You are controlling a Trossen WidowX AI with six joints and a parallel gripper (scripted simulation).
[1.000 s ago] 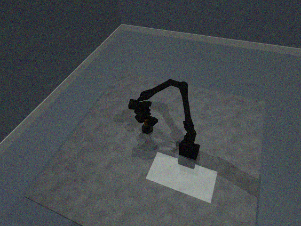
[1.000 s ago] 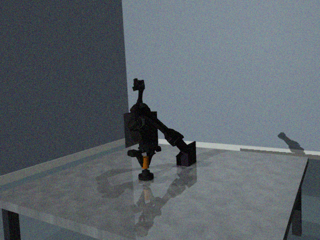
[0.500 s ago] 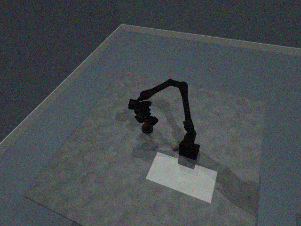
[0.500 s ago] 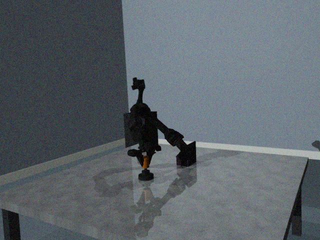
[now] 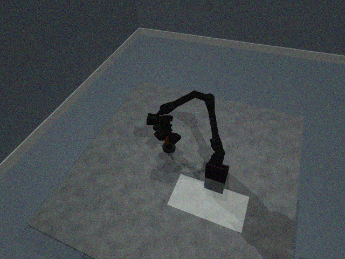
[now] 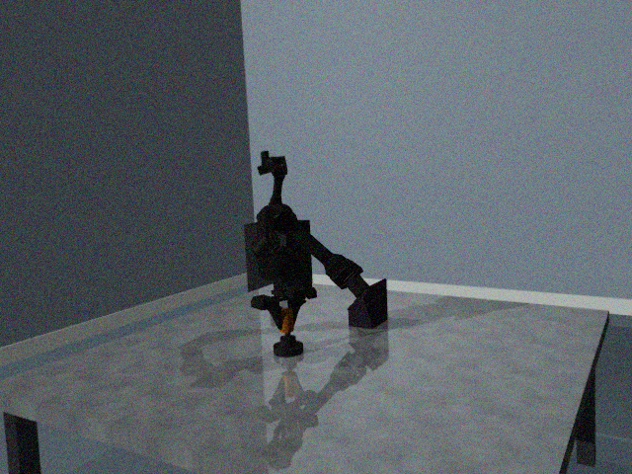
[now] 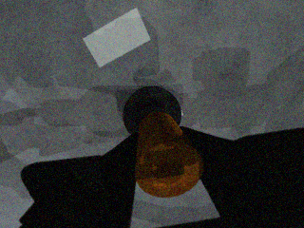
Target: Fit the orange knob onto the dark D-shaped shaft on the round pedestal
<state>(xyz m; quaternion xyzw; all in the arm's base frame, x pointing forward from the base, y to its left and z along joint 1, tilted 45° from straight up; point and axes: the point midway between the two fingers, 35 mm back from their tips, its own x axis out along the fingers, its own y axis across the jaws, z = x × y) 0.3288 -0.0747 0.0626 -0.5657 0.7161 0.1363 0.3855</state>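
Right now my gripper tip is 20 mm below the orange knob. Also, from my gripper tip: round pedestal: 40 mm below.
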